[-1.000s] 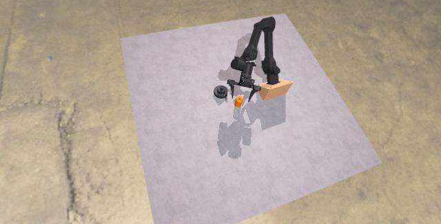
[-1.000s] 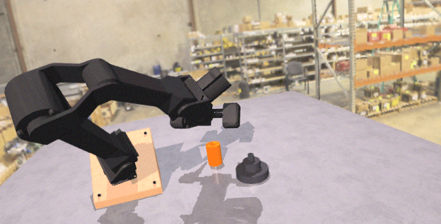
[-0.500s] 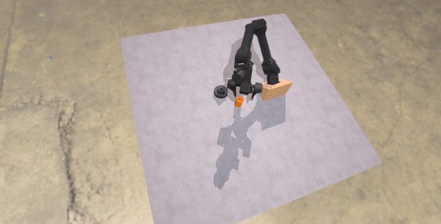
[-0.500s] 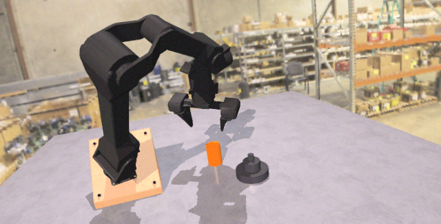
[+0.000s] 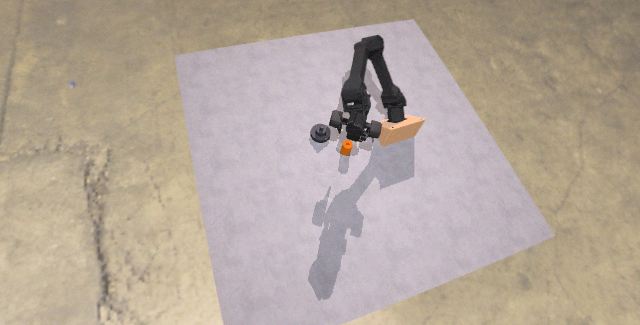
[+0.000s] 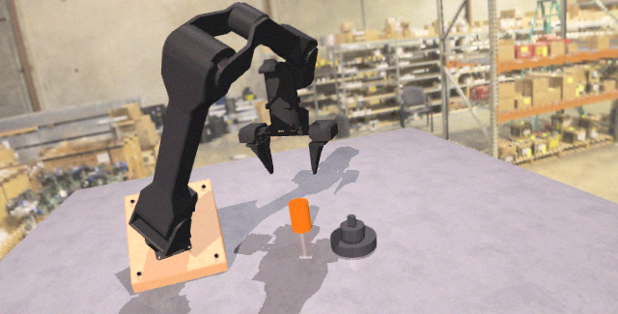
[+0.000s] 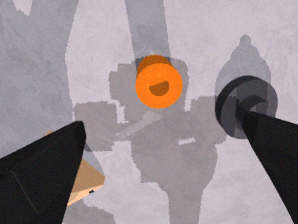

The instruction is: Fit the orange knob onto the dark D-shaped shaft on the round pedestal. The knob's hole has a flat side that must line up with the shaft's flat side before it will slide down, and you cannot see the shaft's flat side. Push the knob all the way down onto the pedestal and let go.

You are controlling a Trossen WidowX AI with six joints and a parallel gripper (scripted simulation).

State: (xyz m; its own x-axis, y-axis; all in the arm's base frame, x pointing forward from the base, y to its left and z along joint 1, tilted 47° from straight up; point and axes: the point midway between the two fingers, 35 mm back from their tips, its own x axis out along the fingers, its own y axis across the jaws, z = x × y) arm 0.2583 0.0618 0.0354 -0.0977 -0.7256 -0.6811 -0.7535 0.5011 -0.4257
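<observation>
The orange knob is 90 mm below my gripper tip. The rest, counted from my gripper tip: pedestal 110 mm to the right, 90 mm below, 60 mm ahead.
</observation>
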